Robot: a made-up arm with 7 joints.
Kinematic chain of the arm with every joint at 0, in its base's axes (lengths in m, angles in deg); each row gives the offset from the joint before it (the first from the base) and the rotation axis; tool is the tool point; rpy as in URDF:
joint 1: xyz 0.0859 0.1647 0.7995 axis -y
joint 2: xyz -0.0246 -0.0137 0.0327 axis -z
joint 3: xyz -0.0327 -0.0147 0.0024 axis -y
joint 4: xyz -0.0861 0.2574 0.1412 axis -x
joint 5: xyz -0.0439 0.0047 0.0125 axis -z
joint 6: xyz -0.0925 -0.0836 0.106 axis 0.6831 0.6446 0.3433
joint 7: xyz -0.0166 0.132 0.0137 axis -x
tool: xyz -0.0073 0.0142 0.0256 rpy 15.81 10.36 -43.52
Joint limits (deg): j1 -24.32..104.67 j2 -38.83..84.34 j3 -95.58..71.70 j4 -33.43..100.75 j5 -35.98..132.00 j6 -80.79..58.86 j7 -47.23..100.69
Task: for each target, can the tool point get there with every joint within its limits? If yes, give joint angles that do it. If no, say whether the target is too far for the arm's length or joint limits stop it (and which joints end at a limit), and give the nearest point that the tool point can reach.
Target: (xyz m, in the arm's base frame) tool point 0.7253 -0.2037 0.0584
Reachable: no: too far | nearest point 0.3103 0.0501 0.2907 | short by 0.539 m
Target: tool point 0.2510 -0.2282 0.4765
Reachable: no: joint limits stop it (at a limit: joint 1, joint 2, joint 4, joint 5, joint 6) | nearest point 0.2382 -0.0615 0.4449 | short by 0.170 m
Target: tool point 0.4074 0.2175 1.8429
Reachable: no: too far | nearest point 0.2586 0.2041 1.3600 | short by 0.505 m
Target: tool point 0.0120 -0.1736 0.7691
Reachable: no: joint limits stop it (at a limit: joint 1, joint 2, joint 3, joint 4, joint 5, joint 6) | nearest point -0.1167 -0.1319 0.8037 | short by 0.140 m
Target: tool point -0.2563 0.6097 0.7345
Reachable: yes | joints 34.59 -2.97 48.49 41.80 112.55 42.70 -9.78
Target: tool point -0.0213 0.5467 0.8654
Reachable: yes | joints 47.84 -1.22 -37.29 73.26 108.94 -3.66 42.58
